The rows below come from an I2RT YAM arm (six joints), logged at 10 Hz.
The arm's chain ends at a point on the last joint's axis. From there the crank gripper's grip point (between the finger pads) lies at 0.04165 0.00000 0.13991 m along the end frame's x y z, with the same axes.
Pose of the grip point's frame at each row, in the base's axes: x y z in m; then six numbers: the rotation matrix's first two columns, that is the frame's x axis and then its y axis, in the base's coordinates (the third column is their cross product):
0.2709, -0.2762, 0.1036, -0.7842, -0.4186, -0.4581, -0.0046, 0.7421, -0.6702
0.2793, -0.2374, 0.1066, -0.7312, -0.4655, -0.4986, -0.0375, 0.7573, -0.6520
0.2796, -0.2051, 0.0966, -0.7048, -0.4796, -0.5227, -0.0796, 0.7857, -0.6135
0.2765, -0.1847, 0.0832, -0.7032, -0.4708, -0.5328, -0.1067, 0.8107, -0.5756
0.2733, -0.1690, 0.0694, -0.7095, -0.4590, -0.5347, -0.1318, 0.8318, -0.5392
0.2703, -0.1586, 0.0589, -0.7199, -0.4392, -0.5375, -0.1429, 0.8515, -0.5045
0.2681, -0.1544, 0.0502, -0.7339, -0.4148, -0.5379, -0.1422, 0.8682, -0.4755
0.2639, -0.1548, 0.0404, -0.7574, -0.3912, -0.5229, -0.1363, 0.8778, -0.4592
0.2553, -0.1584, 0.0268, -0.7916, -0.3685, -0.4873, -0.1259, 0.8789, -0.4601
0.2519, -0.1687, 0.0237, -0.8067, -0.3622, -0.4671, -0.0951, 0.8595, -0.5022
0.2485, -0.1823, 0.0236, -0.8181, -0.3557, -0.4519, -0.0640, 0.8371, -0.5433
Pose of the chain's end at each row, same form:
0.2167, -0.1855, 0.2044, -0.7842, -0.4186, -0.4581, -0.0046, 0.7421, -0.6702
0.2145, -0.1539, 0.2073, -0.7312, -0.4655, -0.4986, -0.0375, 0.7573, -0.6520
0.2103, -0.1304, 0.2012, -0.7048, -0.4796, -0.5227, -0.0796, 0.7857, -0.6135
0.2074, -0.1164, 0.1922, -0.7032, -0.4708, -0.5328, -0.1067, 0.8107, -0.5756
0.2060, -0.1062, 0.1827, -0.7095, -0.4590, -0.5347, -0.1318, 0.8318, -0.5392
0.2052, -0.1002, 0.1758, -0.7199, -0.4392, -0.5375, -0.1429, 0.8515, -0.5045
0.2057, -0.0990, 0.1700, -0.7339, -0.4148, -0.5379, -0.1422, 0.8682, -0.4755
0.2061, -0.0998, 0.1627, -0.7574, -0.3912, -0.5229, -0.1363, 0.8778, -0.4592
0.2046, -0.1007, 0.1509, -0.7916, -0.3685, -0.4873, -0.1259, 0.8789, -0.4601
0.2039, -0.1031, 0.1450, -0.8067, -0.3622, -0.4671, -0.0951, 0.8595, -0.5022
0.2026, -0.1093, 0.1414, -0.8181, -0.3557, -0.4519, -0.0640, 0.8371, -0.5433

